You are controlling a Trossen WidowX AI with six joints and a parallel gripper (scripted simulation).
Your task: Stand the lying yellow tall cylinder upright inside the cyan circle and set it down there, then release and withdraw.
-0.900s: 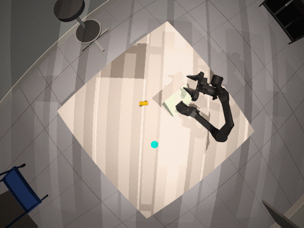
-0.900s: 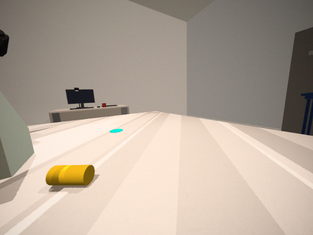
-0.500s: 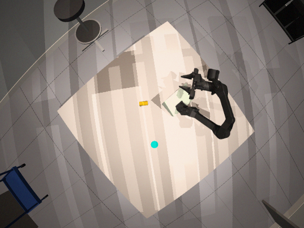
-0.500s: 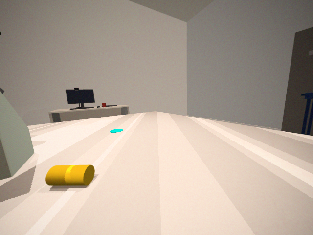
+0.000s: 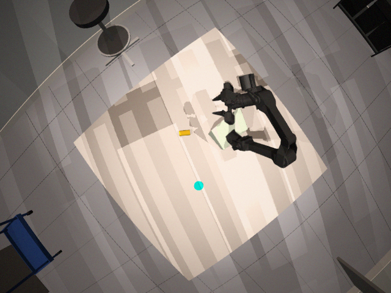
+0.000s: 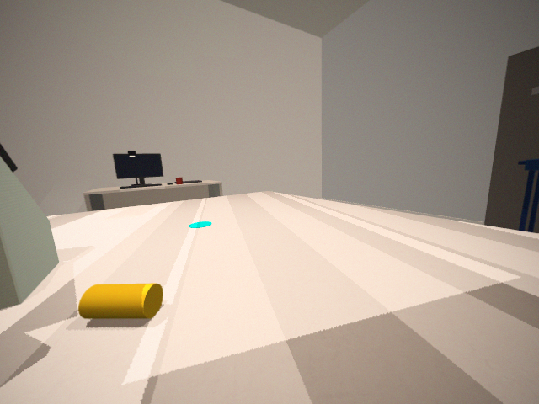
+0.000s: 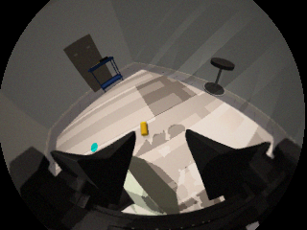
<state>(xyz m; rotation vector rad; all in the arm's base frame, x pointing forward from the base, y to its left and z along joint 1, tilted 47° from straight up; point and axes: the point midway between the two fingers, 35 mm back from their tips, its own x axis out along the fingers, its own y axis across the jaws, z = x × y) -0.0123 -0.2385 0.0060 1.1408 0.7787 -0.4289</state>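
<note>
The yellow tall cylinder is 18 cm ahead of my gripper tip, 2 cm to the right of it and 26 cm below it. Round my gripper tip: cyan circle 33 cm ahead, 29 cm to the left, 27 cm below.
</note>
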